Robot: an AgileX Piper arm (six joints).
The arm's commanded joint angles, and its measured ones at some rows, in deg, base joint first. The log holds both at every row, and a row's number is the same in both.
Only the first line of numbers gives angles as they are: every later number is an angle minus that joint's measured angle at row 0.
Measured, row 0:
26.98 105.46 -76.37 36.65 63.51 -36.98
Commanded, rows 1 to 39:
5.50 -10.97 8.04 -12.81 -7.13 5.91
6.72 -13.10 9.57 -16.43 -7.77 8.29
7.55 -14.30 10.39 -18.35 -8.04 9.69
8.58 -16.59 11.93 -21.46 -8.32 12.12
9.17 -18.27 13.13 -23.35 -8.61 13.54
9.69 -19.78 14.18 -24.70 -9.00 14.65
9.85 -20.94 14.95 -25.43 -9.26 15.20
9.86 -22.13 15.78 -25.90 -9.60 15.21
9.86 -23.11 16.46 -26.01 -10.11 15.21
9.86 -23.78 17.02 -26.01 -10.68 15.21
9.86 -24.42 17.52 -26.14 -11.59 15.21
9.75 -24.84 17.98 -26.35 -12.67 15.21
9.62 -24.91 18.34 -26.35 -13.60 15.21
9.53 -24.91 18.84 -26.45 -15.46 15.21
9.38 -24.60 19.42 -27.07 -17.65 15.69
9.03 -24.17 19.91 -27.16 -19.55 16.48
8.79 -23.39 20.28 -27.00 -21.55 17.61
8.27 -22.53 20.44 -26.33 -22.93 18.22
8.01 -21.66 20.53 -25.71 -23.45 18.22
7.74 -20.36 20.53 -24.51 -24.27 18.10
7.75 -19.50 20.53 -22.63 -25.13 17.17
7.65 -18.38 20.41 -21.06 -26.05 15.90
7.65 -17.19 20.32 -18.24 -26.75 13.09
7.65 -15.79 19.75 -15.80 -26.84 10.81
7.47 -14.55 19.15 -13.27 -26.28 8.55
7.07 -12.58 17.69 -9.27 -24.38 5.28
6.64 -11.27 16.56 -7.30 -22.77 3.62
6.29 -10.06 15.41 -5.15 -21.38 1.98
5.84 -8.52 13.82 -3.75 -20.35 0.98
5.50 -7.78 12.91 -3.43 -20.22 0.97
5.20 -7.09 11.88 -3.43 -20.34 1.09
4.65 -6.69 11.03 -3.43 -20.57 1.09
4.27 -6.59 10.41 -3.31 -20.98 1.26
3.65 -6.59 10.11 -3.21 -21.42 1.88
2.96 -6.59 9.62 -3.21 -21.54 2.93
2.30 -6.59 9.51 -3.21 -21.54 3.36
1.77 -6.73 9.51 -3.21 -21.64 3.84
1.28 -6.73 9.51 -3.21 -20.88 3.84
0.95 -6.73 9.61 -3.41 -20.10 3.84
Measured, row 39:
2.91 -6.40 10.03 -3.68 -21.26 3.20
